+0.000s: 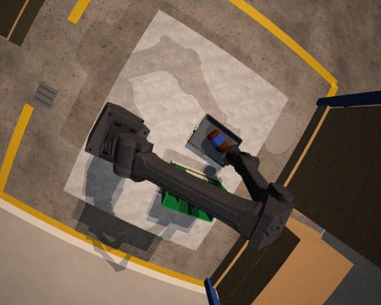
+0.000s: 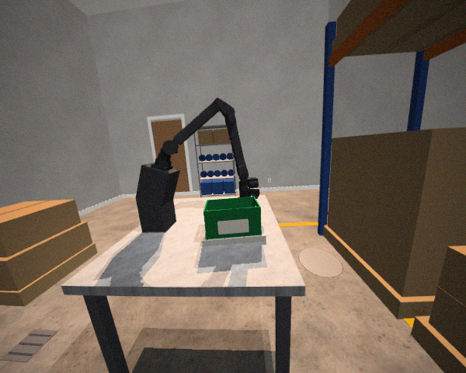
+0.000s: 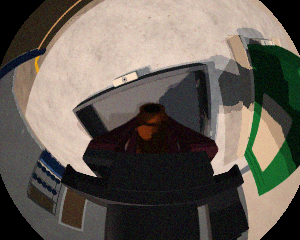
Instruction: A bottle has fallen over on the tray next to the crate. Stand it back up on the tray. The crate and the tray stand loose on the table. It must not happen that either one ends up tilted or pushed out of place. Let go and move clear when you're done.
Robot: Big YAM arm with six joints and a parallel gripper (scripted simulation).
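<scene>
The brown bottle lies 50 mm behind my hand and 20 mm to the left of it. Round my hand: green crate (270 mm to the right, 80 mm behind, 40 mm above); grey tray (70 mm behind, 30 mm to the left, 30 mm below).
</scene>
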